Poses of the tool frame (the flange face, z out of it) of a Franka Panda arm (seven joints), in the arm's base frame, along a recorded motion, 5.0 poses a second.
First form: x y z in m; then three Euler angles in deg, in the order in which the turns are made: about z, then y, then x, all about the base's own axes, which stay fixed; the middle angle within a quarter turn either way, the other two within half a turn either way.
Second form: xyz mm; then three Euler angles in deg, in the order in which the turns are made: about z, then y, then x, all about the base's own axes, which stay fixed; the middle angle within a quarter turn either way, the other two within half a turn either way. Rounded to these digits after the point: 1 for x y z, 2 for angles.
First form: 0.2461 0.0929 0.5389 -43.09 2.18 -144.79
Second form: 246.1 92.9 538.9 -43.09 2.18 -144.79
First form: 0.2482 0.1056 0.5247 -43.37 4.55 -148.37
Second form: 248.2 105.6 524.7 -43.37 4.55 -148.37
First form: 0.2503 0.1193 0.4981 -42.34 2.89 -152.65
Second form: 250.3 119.3 498.1 -42.34 2.89 -152.65
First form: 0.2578 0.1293 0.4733 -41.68 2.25 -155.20
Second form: 257.8 129.3 473.3 -41.68 2.25 -155.20
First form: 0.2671 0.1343 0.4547 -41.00 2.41 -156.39
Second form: 267.1 134.3 454.7 -41.00 2.41 -156.39
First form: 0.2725 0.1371 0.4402 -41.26 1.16 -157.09
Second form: 272.5 137.1 440.2 -41.26 1.16 -157.09
